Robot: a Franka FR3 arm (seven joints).
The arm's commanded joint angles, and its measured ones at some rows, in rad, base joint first. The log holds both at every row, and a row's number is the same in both.
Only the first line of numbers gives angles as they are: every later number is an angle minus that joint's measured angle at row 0.
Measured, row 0:
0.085 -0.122 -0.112 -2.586 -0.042 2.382 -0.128
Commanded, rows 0 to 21:
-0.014 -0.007 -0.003 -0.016 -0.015 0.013 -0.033
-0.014 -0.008 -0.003 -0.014 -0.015 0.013 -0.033
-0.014 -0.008 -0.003 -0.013 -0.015 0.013 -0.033
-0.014 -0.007 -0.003 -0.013 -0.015 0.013 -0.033
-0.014 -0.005 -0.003 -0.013 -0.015 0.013 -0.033
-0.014 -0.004 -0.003 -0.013 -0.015 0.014 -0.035
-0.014 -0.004 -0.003 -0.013 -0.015 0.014 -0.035
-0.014 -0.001 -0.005 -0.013 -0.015 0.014 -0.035
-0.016 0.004 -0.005 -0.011 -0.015 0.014 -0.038
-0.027 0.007 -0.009 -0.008 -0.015 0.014 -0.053
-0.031 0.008 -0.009 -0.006 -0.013 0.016 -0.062
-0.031 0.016 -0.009 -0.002 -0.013 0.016 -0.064
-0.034 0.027 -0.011 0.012 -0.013 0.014 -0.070
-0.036 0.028 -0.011 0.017 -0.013 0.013 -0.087
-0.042 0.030 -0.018 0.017 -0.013 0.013 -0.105
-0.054 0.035 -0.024 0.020 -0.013 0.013 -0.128
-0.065 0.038 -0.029 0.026 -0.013 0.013 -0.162
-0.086 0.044 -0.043 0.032 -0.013 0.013 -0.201
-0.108 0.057 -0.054 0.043 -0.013 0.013 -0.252
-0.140 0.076 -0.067 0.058 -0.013 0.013 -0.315
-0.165 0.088 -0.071 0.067 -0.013 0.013 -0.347
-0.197 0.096 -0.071 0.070 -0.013 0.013 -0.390
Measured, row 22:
-0.108 0.014 -0.058 0.037 -0.003 -0.002 -0.268
